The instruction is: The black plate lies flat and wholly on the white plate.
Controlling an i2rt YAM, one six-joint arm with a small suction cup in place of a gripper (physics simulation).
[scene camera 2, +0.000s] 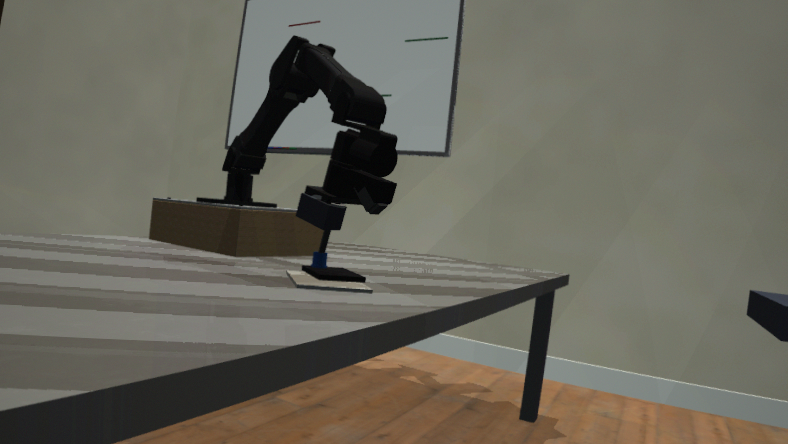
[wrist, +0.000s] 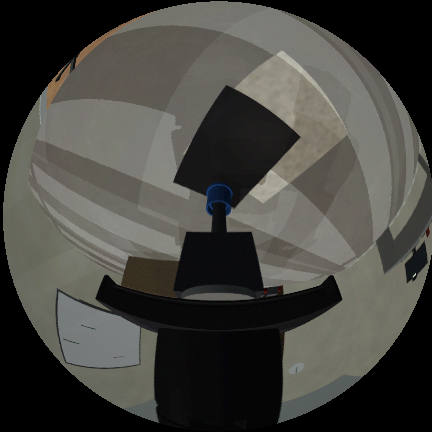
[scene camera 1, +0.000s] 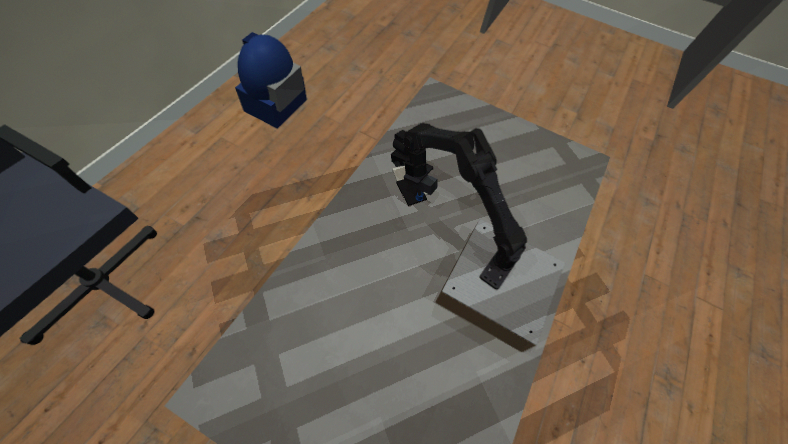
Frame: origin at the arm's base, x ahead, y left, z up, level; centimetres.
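Seen in the pictures: hand, tool point: (scene camera 2: 317,267) (wrist: 218,193) (scene camera 1: 419,198); arm's base, link origin: (scene camera 2: 237,204) (scene camera 1: 502,262).
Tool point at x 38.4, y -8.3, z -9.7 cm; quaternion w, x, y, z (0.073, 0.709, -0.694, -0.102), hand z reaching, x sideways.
Note:
Pixels of each thing's top centre, then the offset from my tool point to it.
- black plate, top centre: (wrist: 231,156) (scene camera 2: 332,271) (scene camera 1: 411,189) dz +0.2, dx +4.9, dy -1.1 cm
- white plate, top centre: (wrist: 277,131) (scene camera 2: 326,279) (scene camera 1: 411,180) dz -0.7, dx +7.9, dy -5.4 cm
The black plate (scene camera 2: 336,274) (wrist: 238,141) lies flat on top of the white plate (scene camera 2: 323,285) (wrist: 308,114) on the striped table. In the side view it sits within the white plate's outline. In the wrist view white shows only along its right and lower right sides, and the white plate's left edge is hidden. My suction cup (scene camera 1: 419,197) (scene camera 2: 319,260) (wrist: 219,199), blue-tipped, stands at the black plate's near end, touching it or just above. Suction is off and it holds nothing.
The arm's base plate (scene camera 1: 476,286) stands on a brown block (scene camera 2: 238,231) at the table's right. A blue dome-shaped object (scene camera 1: 266,79) hangs over the wooden floor to the far left. A whiteboard (scene camera 2: 419,79) is on the wall behind. The table edge (scene camera 2: 436,314) runs in front.

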